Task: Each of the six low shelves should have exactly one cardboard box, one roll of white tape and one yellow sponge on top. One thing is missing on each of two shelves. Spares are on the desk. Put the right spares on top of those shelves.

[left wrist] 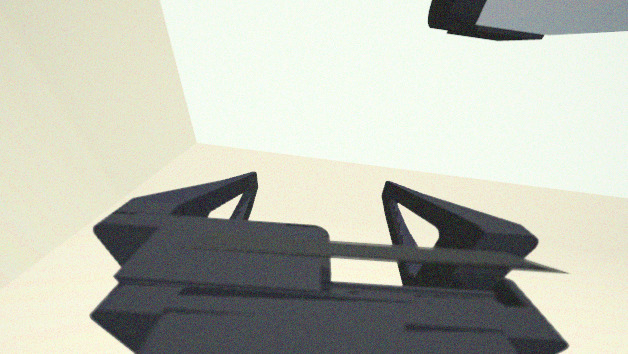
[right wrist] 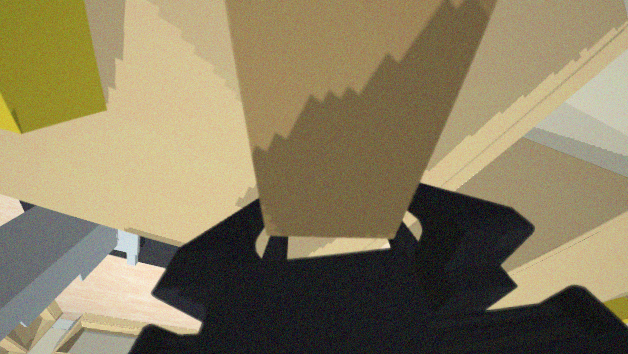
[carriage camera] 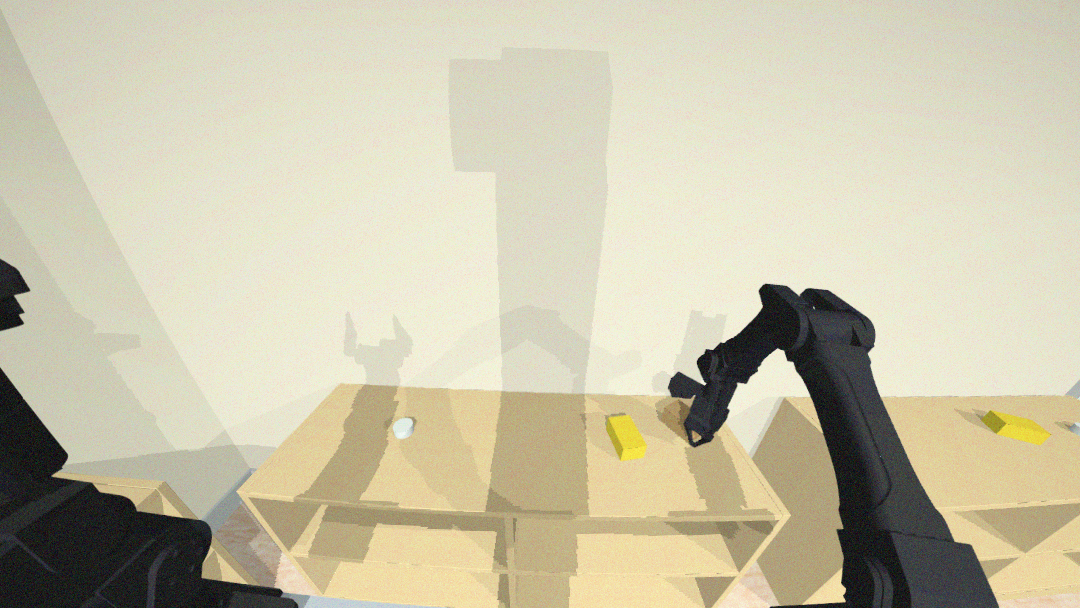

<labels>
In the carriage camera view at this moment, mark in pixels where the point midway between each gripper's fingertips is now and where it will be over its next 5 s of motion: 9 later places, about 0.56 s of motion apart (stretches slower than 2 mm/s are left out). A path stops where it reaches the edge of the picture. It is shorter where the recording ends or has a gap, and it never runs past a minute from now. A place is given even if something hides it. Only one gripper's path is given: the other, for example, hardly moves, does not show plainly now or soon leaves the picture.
My right gripper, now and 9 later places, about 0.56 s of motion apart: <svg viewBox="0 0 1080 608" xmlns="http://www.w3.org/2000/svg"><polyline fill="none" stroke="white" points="697,439 697,440 703,424 719,381 722,380 741,403 796,466 869,554 908,603 845,583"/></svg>
</labels>
